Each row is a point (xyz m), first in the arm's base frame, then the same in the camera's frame.
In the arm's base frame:
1: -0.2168 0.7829 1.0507
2: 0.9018 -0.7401 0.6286
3: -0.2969 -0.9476 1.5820
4: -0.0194 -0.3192 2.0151
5: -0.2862 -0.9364 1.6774
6: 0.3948 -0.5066 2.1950
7: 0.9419 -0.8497 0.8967
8: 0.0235 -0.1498 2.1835
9: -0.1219 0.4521 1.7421
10: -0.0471 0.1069 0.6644
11: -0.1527 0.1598 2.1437
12: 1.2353 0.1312 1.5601
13: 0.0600 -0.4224 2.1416
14: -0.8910 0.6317 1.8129
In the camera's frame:
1: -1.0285 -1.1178 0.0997
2: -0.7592 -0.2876 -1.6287
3: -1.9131 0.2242 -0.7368
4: -2.1567 -0.5472 -0.6653
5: -2.0012 0.1849 -0.7432
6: -2.3033 -0.6405 -1.1223
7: -1.0344 -0.2856 -1.7276
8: -2.2772 -0.7529 -0.6203
9: -1.7494 -1.0683 -0.1729
10: -0.7689 -0.5377 -0.3811
11: -2.2026 -0.9141 -0.3090
12: -1.4245 -1.4180 -1.4959
13: -2.2875 -0.5329 -0.7903
14: -1.9027 -0.8598 0.5766

